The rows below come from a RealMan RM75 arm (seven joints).
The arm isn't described. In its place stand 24 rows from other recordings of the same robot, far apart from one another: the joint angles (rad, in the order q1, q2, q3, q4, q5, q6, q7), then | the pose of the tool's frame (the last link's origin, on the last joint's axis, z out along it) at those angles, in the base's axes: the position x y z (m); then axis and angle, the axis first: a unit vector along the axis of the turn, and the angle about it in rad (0 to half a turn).
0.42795 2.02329 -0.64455 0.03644 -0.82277 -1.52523 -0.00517 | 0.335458 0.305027 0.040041 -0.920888 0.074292 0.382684 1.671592
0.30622 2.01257 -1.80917 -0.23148 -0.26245 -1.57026 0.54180 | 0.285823 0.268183 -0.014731 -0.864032 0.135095 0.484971 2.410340
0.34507 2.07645 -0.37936 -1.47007 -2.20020 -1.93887 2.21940 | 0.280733 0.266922 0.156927 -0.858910 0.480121 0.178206 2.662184
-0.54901 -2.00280 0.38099 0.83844 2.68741 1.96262 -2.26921 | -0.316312 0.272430 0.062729 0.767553 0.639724 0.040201 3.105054
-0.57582 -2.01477 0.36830 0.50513 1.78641 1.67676 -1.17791 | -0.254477 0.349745 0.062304 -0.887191 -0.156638 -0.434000 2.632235
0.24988 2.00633 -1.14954 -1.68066 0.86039 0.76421 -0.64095 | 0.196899 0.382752 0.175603 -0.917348 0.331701 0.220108 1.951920
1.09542 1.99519 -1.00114 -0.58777 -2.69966 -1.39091 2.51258 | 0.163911 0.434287 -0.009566 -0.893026 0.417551 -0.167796 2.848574
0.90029 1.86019 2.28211 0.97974 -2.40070 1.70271 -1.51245 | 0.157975 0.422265 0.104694 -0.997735 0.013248 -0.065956 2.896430
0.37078 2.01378 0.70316 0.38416 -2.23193 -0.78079 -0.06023 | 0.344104 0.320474 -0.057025 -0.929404 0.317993 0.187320 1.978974
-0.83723 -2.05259 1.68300 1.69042 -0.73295 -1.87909 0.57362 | -0.042498 0.294927 -0.014273 -0.971077 -0.023680 0.237588 3.042392
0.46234 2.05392 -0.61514 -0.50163 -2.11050 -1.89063 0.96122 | 0.274737 0.255284 -0.008397 -0.950346 0.071710 0.302822 3.098155
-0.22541 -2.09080 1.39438 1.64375 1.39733 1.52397 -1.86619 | -0.080176 0.260401 0.045051 -0.935023 -0.019969 -0.354025 3.092379
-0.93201 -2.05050 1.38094 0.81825 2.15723 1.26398 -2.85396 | -0.110125 0.403725 -0.060529 -0.858792 -0.512322 0.001607 2.987847
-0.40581 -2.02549 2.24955 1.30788 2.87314 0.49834 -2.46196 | -0.162697 0.318080 -0.124789 -0.980021 0.153583 0.126378 2.539843
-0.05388 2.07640 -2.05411 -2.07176 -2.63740 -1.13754 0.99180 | 0.117501 0.223368 -0.036896 -0.779974 -0.597439 -0.186299 2.831295
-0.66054 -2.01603 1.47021 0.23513 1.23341 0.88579 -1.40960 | -0.281800 0.365947 -0.077035 -0.911835 -0.377307 -0.161850 2.712895
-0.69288 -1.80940 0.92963 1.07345 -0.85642 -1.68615 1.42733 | -0.214411 0.392504 0.127378 -0.993430 -0.093359 0.066195 2.838439
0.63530 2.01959 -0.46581 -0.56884 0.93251 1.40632 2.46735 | 0.285519 0.367560 0.021969 -0.718907 -0.689434 -0.088620 2.606238
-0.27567 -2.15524 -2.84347 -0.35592 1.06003 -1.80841 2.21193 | -0.321634 0.250573 0.091472 -0.678029 -0.192710 -0.709324 2.003011
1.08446 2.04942 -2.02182 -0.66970 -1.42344 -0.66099 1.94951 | 0.037133 0.395168 -0.142094 -0.992289 0.089397 0.085856 2.921451
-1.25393 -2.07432 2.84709 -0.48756 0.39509 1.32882 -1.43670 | -0.192129 0.420145 -0.029646 -0.984225 -0.148840 0.095647 2.982348
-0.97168 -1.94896 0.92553 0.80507 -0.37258 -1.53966 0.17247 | -0.194985 0.428853 0.051005 -0.757458 -0.640785 0.125106 2.699271
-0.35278 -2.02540 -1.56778 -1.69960 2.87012 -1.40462 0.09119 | -0.202757 0.340355 0.046808 -0.875744 -0.455185 0.160870 2.327360
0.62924 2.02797 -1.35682 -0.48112 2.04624 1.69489 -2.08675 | 0.153803 0.322904 -0.017745 -0.885248 0.008565 0.465041 3.093574
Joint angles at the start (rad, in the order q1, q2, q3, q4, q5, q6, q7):
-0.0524 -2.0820 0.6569 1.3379 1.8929 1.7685 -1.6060
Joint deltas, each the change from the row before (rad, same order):
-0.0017 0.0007 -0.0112 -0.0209 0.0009 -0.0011 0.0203
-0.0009 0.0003 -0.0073 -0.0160 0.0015 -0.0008 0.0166
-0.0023 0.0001 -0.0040 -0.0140 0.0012 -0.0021 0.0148
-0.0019 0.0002 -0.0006 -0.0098 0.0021 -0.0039 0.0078
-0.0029 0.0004 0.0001 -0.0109 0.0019 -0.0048 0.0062
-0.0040 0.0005 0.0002 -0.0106 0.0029 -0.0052 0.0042
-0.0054 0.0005 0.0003 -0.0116 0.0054 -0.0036 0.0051
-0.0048 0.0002 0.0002 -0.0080 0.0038 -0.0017 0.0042
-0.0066 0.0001 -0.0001 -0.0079 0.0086 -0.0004 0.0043
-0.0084 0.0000 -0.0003 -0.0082 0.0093 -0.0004 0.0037
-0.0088 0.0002 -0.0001 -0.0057 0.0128 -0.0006 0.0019
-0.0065 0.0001 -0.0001 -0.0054 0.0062 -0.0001 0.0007
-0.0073 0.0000 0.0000 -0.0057 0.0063 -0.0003 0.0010
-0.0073 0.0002 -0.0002 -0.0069 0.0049 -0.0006 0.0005
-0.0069 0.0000 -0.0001 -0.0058 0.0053 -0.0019 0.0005
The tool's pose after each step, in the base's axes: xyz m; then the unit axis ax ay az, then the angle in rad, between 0 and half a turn. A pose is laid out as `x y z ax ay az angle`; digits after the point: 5 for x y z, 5 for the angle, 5 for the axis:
-0.31437 0.22345 0.11642 -0.94852 -0.25910 -0.18217 2.60508
-0.31696 0.22264 0.11548 -0.94834 -0.25862 -0.18378 2.60199
-0.31870 0.22266 0.11424 -0.94850 -0.25706 -0.18512 2.60036
-0.31997 0.22304 0.11306 -0.94843 -0.25717 -0.18534 2.59979
-0.32112 0.22382 0.11171 -0.94811 -0.25787 -0.18599 2.59987
-0.32214 0.22494 0.11036 -0.94770 -0.25909 -0.18640 2.60044
-0.32307 0.22615 0.10857 -0.94753 -0.25986 -0.18617 2.60399
-0.32337 0.22724 0.10722 -0.94763 -0.25948 -0.18618 2.60735
-0.32368 0.22849 0.10551 -0.94810 -0.25899 -0.18448 2.61359
-0.32367 0.23025 0.10370 -0.94862 -0.25818 -0.18292 2.62056
-0.32371 0.23210 0.10209 -0.94943 -0.25772 -0.17932 2.62794
-0.32345 0.23353 0.10090 -0.94965 -0.25746 -0.17854 2.63331
-0.32302 0.23523 0.09961 -0.94996 -0.25680 -0.17785 2.63889
-0.32260 0.23695 0.09834 -0.94999 -0.25659 -0.17800 2.64415
-0.32227 0.23872 0.09719 -0.95012 -0.25639 -0.17756 2.64793

